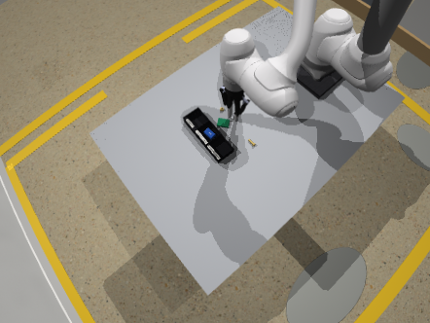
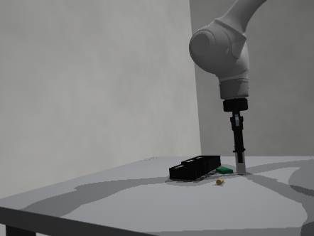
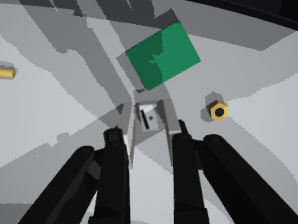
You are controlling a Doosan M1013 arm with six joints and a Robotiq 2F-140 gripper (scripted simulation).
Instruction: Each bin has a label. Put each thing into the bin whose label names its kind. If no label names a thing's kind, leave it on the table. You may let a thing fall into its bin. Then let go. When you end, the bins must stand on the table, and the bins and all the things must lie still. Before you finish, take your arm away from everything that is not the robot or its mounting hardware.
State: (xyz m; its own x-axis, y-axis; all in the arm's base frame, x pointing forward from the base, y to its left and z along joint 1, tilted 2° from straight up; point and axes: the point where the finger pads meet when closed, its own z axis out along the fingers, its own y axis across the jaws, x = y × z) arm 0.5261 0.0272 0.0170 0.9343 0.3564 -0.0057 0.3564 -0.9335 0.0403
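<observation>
My hand is 30 mm above the small white piece. The rest, counted from my hand: flat green board (50 mm ahead, 30 mm below); then brass nut (60 mm to the right, 30 mm below, 20 mm ahead); then blue battery (140 mm ahead, 20 mm below, 10 mm to the left).
</observation>
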